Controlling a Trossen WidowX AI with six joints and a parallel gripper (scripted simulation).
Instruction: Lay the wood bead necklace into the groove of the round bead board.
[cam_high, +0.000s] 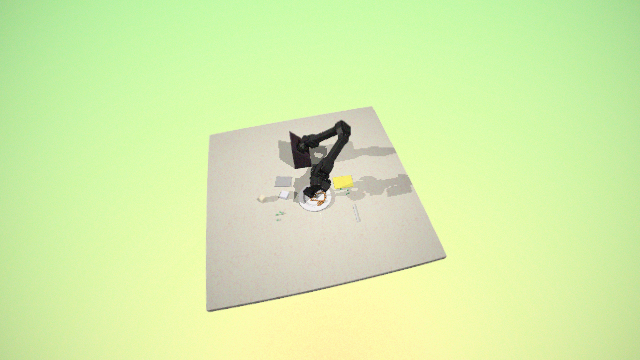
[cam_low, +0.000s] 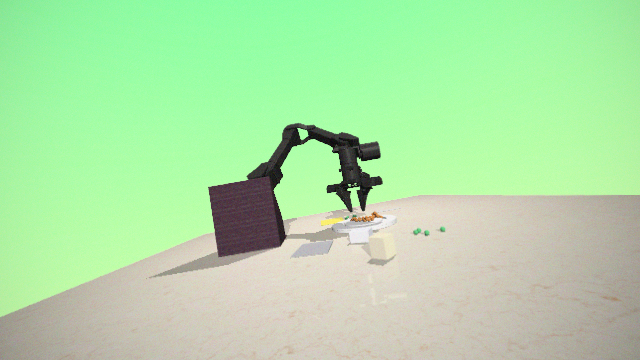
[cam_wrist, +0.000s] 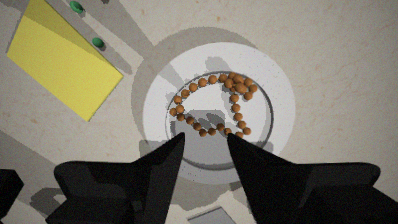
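Right now my gripper tip is 1 cm short of the round white bead board, 2 cm to the left of it and 3 cm above it. From my gripper tip the other things lie so: thin white strip (16 cm ahead, 20 cm to the left, 4 cm below); yellow card (8 cm behind, 17 cm to the left, 4 cm below); grey flat plate (15 cm behind, 20 cm to the right, 4 cm below).
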